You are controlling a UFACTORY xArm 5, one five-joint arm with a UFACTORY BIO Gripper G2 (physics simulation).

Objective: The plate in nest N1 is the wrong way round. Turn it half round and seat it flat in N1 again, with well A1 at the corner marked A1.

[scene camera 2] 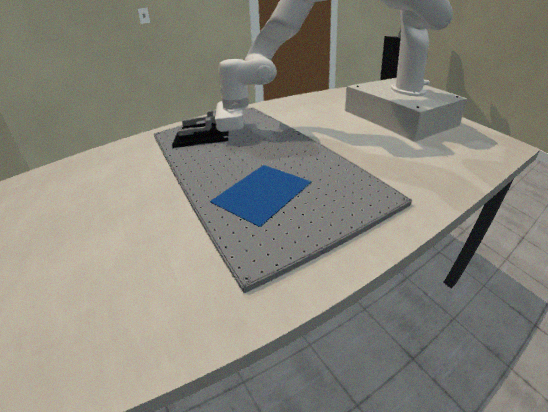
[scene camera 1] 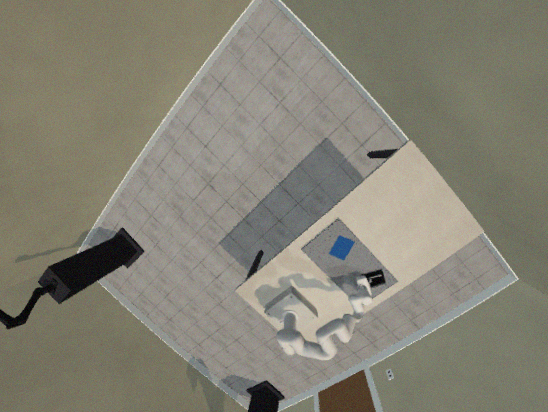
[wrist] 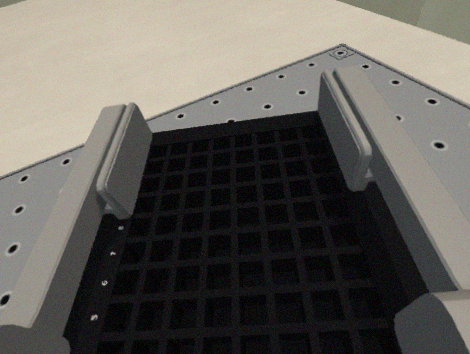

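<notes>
A black well plate lies in the black nest at the board's far end. In the wrist view its numbers 5 to 8 run away from me along the left side. Its near end, well A1 and the nest's A1 mark are out of that view. My gripper is shut, empty, and low over the plate. Its two pads stand apart and overlap the plate's outer edges from above. I cannot tell whether they touch its top. No tilt of the plate shows.
A grey perforated board bears the nest. A flat blue rectangle lies on it nearer scene camera 2. The arm's base block stands on the table beside the board.
</notes>
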